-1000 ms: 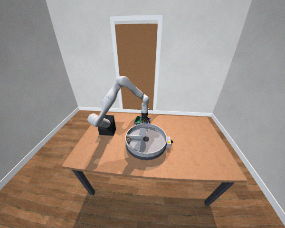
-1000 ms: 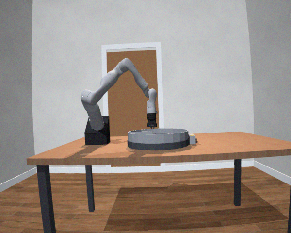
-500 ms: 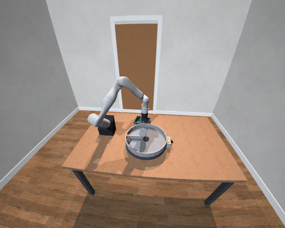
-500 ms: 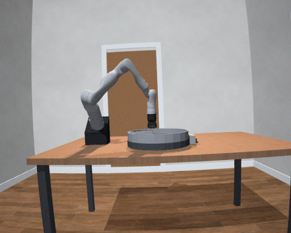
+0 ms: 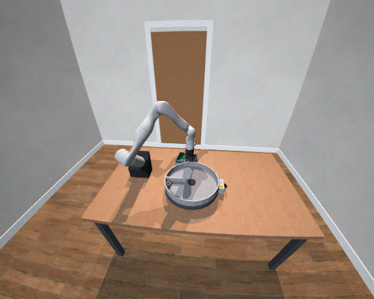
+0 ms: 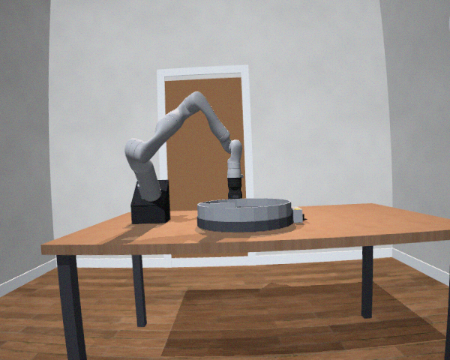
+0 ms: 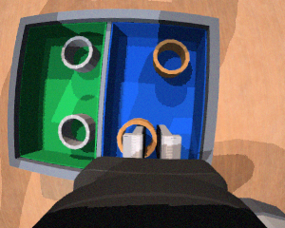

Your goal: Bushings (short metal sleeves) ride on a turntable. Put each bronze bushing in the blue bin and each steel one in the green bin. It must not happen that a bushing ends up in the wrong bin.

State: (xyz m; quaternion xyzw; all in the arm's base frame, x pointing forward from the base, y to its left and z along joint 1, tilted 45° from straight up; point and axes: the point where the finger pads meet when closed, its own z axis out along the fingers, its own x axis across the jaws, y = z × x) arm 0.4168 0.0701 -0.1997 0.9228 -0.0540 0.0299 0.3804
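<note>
Right now my hand is 40 mm past the blue bin, 40 mm to the right of it and 20 mm above it. Round my hand: grey turntable: 30 mm ahead, 300 mm to the right, 10 mm above.
</note>
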